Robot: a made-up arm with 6 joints. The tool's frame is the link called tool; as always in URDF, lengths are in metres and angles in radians. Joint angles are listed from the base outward.
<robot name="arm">
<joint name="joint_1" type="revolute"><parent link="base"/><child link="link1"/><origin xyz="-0.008 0.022 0.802"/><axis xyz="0 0 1"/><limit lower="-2.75" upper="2.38"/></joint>
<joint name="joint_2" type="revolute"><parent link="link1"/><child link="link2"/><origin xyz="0.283 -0.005 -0.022"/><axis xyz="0 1 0"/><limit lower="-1.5" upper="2.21"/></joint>
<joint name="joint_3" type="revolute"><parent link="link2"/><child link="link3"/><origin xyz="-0.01 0.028 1.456"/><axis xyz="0 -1 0"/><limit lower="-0.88" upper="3.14"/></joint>
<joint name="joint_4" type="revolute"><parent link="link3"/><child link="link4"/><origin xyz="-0.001 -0.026 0.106"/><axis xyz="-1 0 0"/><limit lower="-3.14" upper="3.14"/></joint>
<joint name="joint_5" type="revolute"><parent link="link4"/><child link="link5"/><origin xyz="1.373 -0.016 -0.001"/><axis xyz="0 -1 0"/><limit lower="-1.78" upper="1.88"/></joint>
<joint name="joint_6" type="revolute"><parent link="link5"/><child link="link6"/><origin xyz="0.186 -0.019 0.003"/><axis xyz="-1 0 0"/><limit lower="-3.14" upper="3.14"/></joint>
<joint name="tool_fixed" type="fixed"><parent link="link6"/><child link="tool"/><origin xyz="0.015 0.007 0.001" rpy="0 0 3.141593"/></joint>
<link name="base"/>
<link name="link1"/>
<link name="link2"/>
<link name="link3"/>
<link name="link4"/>
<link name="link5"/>
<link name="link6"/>
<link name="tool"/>
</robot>
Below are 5 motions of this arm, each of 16 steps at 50 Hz.
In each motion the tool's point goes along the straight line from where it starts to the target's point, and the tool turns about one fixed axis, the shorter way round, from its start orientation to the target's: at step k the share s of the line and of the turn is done. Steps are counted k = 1, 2, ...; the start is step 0. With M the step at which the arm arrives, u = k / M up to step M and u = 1 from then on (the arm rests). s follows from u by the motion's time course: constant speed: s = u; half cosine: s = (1 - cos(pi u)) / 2; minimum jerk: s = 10 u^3 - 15 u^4 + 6 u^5.
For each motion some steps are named. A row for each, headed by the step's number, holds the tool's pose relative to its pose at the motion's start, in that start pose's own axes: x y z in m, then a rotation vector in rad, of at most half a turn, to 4 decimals.
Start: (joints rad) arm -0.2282 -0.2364 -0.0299 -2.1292 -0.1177 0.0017
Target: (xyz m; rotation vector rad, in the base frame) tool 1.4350 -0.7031 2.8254 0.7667 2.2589 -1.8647
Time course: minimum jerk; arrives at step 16
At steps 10, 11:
10: -0.0943 -0.2735 0.1915 0.2471 0.0978 0.1504
11: -0.1067 -0.3095 0.2166 0.2796 0.1107 0.1701

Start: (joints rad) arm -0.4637 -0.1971 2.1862 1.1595 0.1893 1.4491
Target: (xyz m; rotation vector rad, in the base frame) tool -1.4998 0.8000 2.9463 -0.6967 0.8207 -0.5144
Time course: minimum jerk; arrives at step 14
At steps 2, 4, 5, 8, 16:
2: -0.0043 0.0050 -0.0092 -0.0050 -0.0004 -0.0049
4: -0.0270 0.0311 -0.0570 -0.0314 -0.0024 -0.0308
5: -0.0459 0.0530 -0.0971 -0.0534 -0.0042 -0.0524
8: -0.1177 0.1360 -0.2490 -0.1370 -0.0107 -0.1344
16: -0.1862 0.2152 -0.3939 -0.2168 -0.0169 -0.2127

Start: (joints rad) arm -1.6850 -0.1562 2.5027 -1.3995 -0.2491 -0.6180
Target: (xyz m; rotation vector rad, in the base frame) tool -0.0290 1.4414 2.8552 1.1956 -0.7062 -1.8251
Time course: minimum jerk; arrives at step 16
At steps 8, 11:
8: 0.0195 -0.0642 0.0879 0.0256 0.0523 0.0486
11: 0.0320 -0.1052 0.1441 0.0420 0.0858 0.0797

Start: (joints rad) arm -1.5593 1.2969 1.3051 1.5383 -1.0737 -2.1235
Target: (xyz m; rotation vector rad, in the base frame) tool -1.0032 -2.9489 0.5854 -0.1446 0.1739 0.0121
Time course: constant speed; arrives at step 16
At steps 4, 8, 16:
4: -0.1681 0.2213 -0.0751 0.1144 0.0912 -0.1028
8: -0.3363 0.4426 -0.1501 0.2289 0.1823 -0.2057
16: -0.6726 0.8853 -0.3003 0.4577 0.3646 -0.4114

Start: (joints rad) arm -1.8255 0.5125 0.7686 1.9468 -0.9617 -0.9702
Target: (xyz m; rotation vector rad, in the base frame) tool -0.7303 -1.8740 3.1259 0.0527 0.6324 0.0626
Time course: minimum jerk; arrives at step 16
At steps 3, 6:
3: -0.0052 0.0283 0.0109 -0.0195 0.0052 -0.0113
6: -0.0293 0.1596 0.0614 -0.1098 0.0295 -0.0639

